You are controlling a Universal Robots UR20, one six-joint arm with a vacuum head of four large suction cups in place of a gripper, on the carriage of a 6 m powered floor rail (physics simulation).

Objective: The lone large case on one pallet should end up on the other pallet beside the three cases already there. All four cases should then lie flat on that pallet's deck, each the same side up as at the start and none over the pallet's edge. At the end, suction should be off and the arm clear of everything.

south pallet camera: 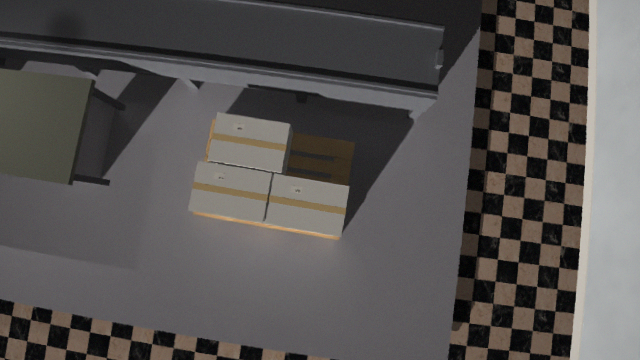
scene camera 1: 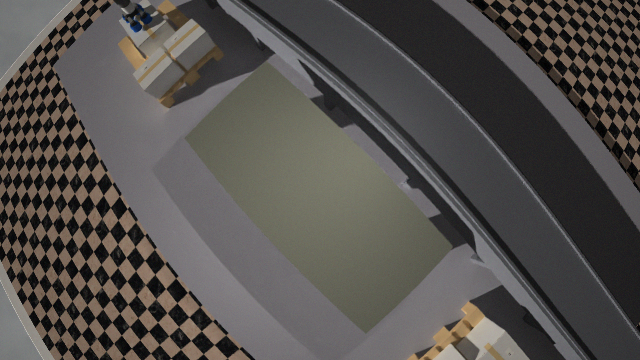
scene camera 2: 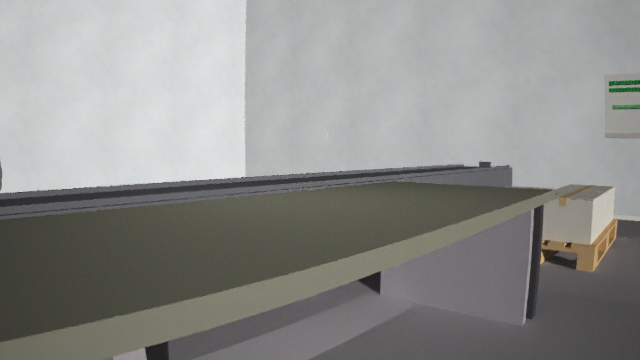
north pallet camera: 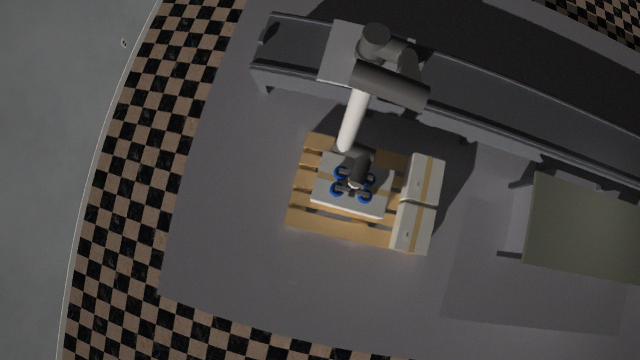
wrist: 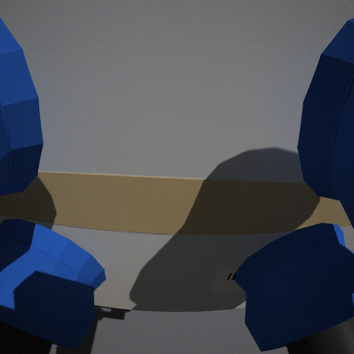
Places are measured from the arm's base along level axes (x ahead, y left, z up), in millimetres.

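Pixels of known places: hand at its tool point: [scene camera 1: 138, 19].
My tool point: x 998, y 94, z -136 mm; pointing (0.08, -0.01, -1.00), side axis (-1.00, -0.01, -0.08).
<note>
Ahead of a thing's pixels: the offset from my tool point to its top centre. Level surfaces: height alone.
The lone large case {dx -11, dy +8, dz -22 mm} [scene camera 1: 154, 44] [north pallet camera: 375, 207] [wrist: 150, 100] lies flat, tape side up, on the north pallet [north pallet camera: 325, 224]. My suction head [scene camera 1: 136, 19] [north pallet camera: 353, 184] [wrist: 172, 200] is centred over its top. In the wrist view the four blue cups cast shadows on the case and look slightly above it, holding nothing; the exact gap is hard to tell. In the south pallet camera, three large cases [south pallet camera: 250, 155] [south pallet camera: 230, 200] [south pallet camera: 307, 217] lie flat on the south pallet [south pallet camera: 345, 160]. The bare deck there is the back right quarter.
Two smaller cases {dx -201, dy +576, dz -75 mm} [north pallet camera: 422, 172] {dx +206, dy +576, dz -80 mm} [north pallet camera: 407, 232] stand along the right side of the north pallet. The rail [north pallet camera: 480, 82] [south pallet camera: 350, 55] runs behind both pallets, with the arm's carriage [north pallet camera: 340, 55] near its north end. A green table {dz +96 mm} [scene camera 1: 320, 195] [scene camera 2: 250, 230] stands between the pallets.
</note>
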